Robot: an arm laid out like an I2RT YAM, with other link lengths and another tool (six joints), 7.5 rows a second.
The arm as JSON. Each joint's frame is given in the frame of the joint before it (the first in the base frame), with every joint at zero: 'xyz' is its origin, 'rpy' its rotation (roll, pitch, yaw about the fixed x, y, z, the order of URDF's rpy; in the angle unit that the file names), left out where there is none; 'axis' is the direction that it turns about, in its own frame. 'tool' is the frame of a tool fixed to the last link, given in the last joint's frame.
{
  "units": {
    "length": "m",
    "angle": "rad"
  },
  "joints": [
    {
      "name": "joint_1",
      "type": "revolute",
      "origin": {
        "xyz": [
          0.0,
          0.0,
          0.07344
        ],
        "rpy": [
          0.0,
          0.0,
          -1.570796
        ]
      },
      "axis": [
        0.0,
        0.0,
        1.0
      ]
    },
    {
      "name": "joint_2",
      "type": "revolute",
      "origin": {
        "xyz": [
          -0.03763,
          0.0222,
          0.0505
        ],
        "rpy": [
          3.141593,
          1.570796,
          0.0
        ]
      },
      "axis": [
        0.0,
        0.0,
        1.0
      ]
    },
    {
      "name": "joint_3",
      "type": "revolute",
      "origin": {
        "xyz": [
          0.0,
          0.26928,
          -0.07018
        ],
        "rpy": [
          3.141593,
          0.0,
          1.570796
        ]
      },
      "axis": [
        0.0,
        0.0,
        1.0
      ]
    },
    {
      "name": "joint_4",
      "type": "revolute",
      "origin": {
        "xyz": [
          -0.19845,
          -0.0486,
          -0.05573
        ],
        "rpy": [
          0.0,
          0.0,
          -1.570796
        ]
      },
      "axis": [
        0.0,
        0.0,
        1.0
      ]
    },
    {
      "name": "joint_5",
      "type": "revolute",
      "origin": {
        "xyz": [
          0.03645,
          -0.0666,
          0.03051
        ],
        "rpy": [
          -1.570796,
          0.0,
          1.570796
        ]
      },
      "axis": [
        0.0,
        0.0,
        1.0
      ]
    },
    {
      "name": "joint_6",
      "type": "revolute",
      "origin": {
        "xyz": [
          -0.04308,
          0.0,
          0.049
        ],
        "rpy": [
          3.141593,
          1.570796,
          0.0
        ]
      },
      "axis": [
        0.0,
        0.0,
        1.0
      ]
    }
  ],
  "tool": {
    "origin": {
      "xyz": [
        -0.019,
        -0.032,
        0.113
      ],
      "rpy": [
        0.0,
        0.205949,
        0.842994
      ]
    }
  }
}
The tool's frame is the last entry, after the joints.
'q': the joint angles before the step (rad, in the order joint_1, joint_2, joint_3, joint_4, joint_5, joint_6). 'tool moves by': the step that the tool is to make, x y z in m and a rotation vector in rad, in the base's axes. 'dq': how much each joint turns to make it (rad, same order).
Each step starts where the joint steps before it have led.
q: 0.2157, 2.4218, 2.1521, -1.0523, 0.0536, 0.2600
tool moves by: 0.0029, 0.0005, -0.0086, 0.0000, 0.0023, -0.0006
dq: -0.0004, 0.0205, -0.0007, 0.0190, -0.0004, 0.0003
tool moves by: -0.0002, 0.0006, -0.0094, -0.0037, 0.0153, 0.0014
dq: 0.0015, 0.0219, 0.0005, 0.0056, 0.0003, 0.0000
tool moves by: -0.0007, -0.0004, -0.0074, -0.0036, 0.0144, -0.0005
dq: -0.0004, 0.0169, 0.0001, 0.0019, 0.0004, 0.0000
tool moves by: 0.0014, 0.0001, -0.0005, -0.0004, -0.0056, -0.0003
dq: 0.0001, 0.0012, -0.0004, 0.0070, 0.0016, 0.0001
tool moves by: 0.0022, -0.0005, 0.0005, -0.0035, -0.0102, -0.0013
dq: -0.0001, -0.0005, 0.0009, 0.0078, 0.0057, -0.0001
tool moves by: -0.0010, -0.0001, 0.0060, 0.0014, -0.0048, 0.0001
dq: 0.0001, -0.0141, 0.0000, -0.0091, -0.0003, 0.0001
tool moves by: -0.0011, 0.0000, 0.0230, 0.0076, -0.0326, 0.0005
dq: 0.0004, -0.0522, 0.0021, -0.0209, -0.0004, 0.0000
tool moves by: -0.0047, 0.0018, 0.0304, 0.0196, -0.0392, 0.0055
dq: 0.0022, -0.0714, -0.0010, -0.0279, -0.0112, -0.0001
